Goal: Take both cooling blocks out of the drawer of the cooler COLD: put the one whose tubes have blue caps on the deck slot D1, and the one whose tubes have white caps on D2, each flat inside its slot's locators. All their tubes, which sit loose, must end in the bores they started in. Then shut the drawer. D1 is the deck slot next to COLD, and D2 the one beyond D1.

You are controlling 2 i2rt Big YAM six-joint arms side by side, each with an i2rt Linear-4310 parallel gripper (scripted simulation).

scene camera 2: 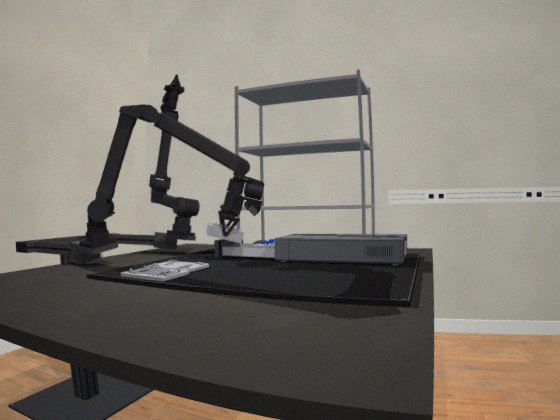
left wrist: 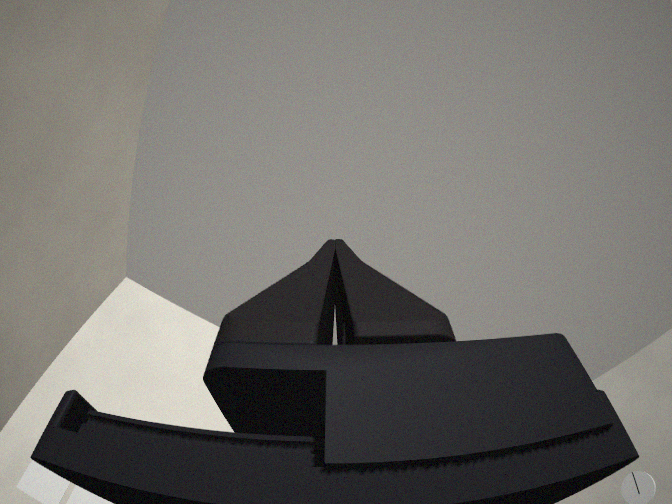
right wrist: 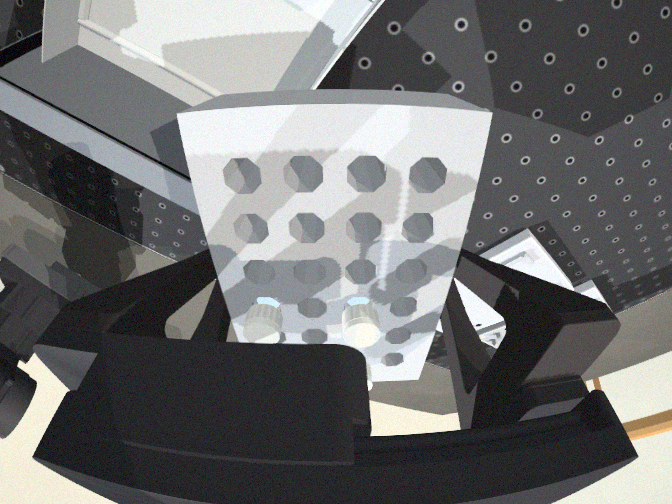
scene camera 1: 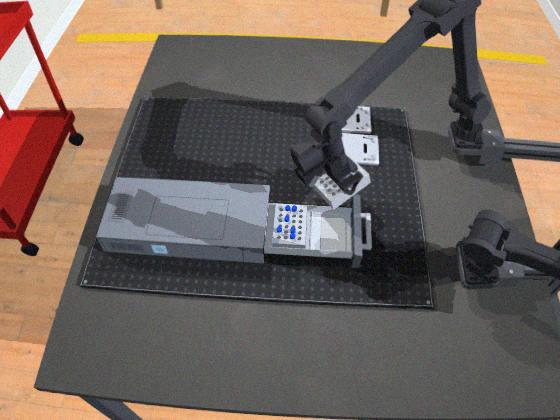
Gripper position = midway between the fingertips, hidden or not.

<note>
I see my left gripper [left wrist: 334,251], my right gripper [scene camera 1: 342,183], a cooler COLD [scene camera 1: 214,221] and a slot D1 [right wrist: 543,269].
The cooler COLD is seen too in scene camera 2 [scene camera 2: 341,248]. My right gripper shows as well in the right wrist view [right wrist: 335,251]. The left wrist view does not show the cooler COLD: it is out of frame.
</note>
